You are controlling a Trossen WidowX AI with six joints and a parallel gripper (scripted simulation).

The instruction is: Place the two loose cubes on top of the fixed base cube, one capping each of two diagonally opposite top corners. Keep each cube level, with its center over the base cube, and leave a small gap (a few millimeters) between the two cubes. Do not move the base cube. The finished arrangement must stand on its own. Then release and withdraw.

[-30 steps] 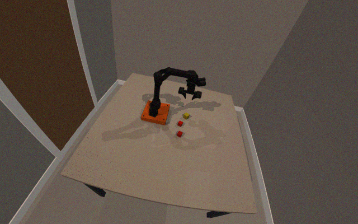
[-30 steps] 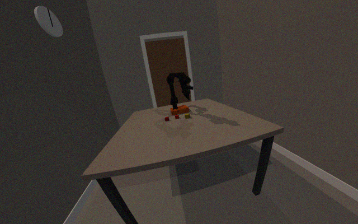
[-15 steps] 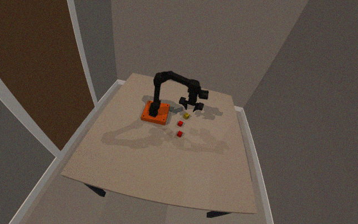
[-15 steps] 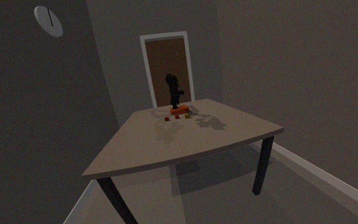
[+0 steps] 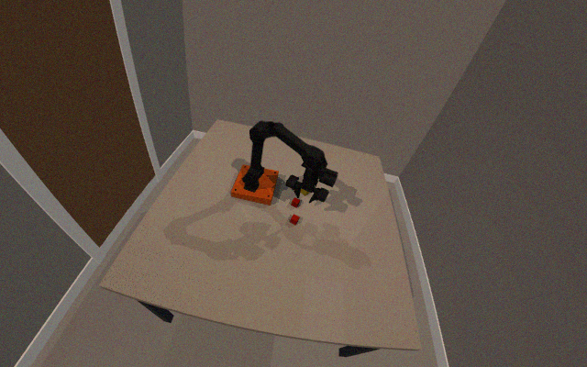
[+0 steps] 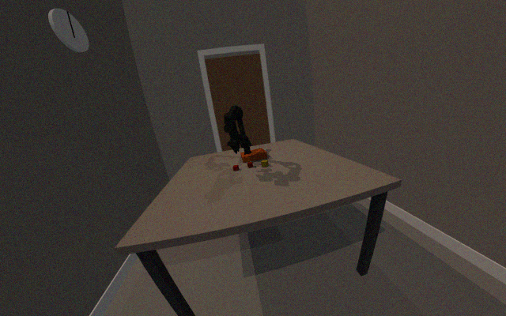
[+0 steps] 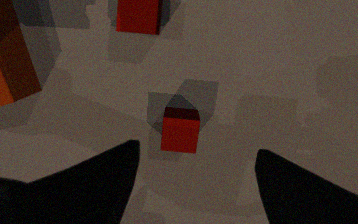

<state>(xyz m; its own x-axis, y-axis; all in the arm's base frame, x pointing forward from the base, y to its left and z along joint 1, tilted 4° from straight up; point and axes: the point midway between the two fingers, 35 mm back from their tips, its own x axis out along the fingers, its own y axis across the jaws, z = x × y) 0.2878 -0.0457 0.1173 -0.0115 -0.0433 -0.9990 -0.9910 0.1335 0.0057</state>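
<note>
The red cube is 12 cm below my gripper tip, 3 cm to the right of it and 1 cm behind it. Round my gripper tip: yellow base cube 18 cm to the left, 12 cm below, 1 cm behind.
</note>
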